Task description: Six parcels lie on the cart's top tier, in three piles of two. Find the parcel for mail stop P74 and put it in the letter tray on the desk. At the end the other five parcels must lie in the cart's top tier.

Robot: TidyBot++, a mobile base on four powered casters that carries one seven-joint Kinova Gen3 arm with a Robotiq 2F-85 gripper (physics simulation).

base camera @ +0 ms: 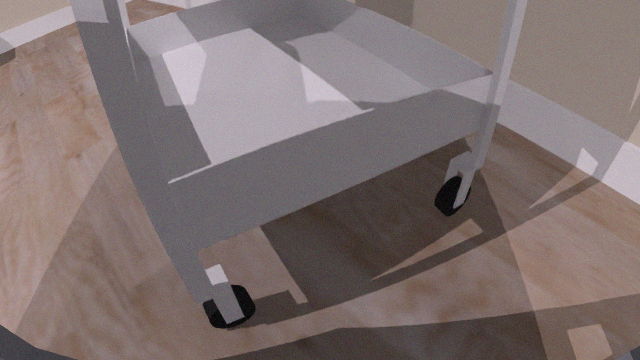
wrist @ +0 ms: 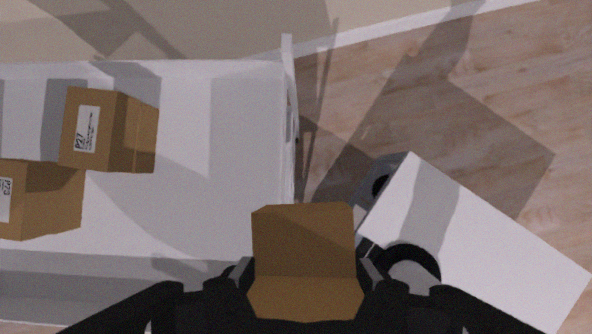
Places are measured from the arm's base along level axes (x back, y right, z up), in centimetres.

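Pixels of known places: gripper, fingertip midpoint: (wrist: 305,276); arm's base, link origin: (wrist: 406,280).
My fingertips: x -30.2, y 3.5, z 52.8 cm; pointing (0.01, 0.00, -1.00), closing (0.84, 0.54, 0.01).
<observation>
Ahead of a thing's pixels: the offset from my fingertips to its middle. "spot": to the spot under its first point. Level surfaces: height alone.
My gripper (wrist: 305,276) is shut on a plain brown parcel {dy -2.4, dx +1.9, dz -1.8 cm} (wrist: 303,240) in the wrist view, held over the right end of the cart's top tier {dz -26.2 cm} (wrist: 245,150). No label shows on the faces of this parcel in view. A brown parcel labelled P27 {dy -4.7, dx -25.5, dz -18.7 cm} (wrist: 107,132) is in the tier at the left. Another brown parcel {dy -17.2, dx -30.2, dz -18.7 cm} (wrist: 50,200) lies nearer, at the left edge; its label is cut off and hard to read. Whether other parcels lie under these two is hidden. The desk and the letter tray do not show.
In the base camera view, the cart's lower tier {spot: dy -3.6, dx -0.9, dz -75.1 cm} (base camera: 325,155) stands ahead, with a near caster {spot: dy -12.0, dx +5.5, dz -87.4 cm} (base camera: 230,306) and a right caster {spot: dy +11.6, dx -9.8, dz -88.2 cm} (base camera: 452,195). A wall (base camera: 560,55) is behind it. In the wrist view, a white block (wrist: 490,240) stands right of the cart, beside a dark round part.
</observation>
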